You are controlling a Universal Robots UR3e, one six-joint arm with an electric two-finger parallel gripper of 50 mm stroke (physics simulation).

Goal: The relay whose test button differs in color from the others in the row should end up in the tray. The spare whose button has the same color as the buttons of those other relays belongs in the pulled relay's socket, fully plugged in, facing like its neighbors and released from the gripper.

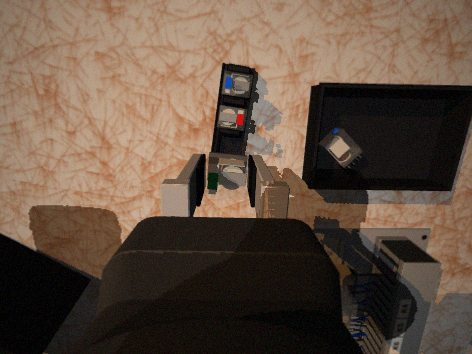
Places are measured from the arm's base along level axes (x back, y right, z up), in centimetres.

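Where they show: gripper, fingertip midpoint: (pixel 226 170).
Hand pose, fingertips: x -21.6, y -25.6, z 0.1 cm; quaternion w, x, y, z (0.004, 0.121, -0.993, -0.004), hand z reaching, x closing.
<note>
Things, the pixels of their top centre, and the offset from my fingertips. "*": a spot on its surface instead.
- relay with a green button, middle of its top: (pixel 226 182) dx -0.1, dy +0.3, dz +1.5 cm
- black holder, surface spot: (pixel 216 134) * dx +1.4, dy -0.3, dz -13.5 cm
- relay with a red button, middle of its top: (pixel 232 118) dx +0.2, dy -2.7, dz -9.7 cm
- black tray, surface spot: (pixel 313 135) * dx -8.6, dy -3.2, dz -11.3 cm
- light plate, surface spot: (pixel 417 233) * dx -27.7, dy +5.5, dz -14.3 cm
My gripper (pixel 226 170) is shut on a relay with a green button (pixel 213 181), held above the table at the near end of a black holder (pixel 216 134). In the holder, a relay with a blue button (pixel 236 84) sits at the far end. A relay with a red button (pixel 231 118) sits nearer, its button on the opposite side. The stretch of holder nearest the held relay shows dark. A relay with a blue button (pixel 341 147) lies tilted in the black tray (pixel 313 135) at the right, its pins showing.
At the lower right, a row of sockets with blue wires and labels (pixel 401 320) stands on a light plate (pixel 417 233), partly hidden by the gripper body. A dark flat object (pixel 35 295) lies at the lower left. Shadows fall across the table.
</note>
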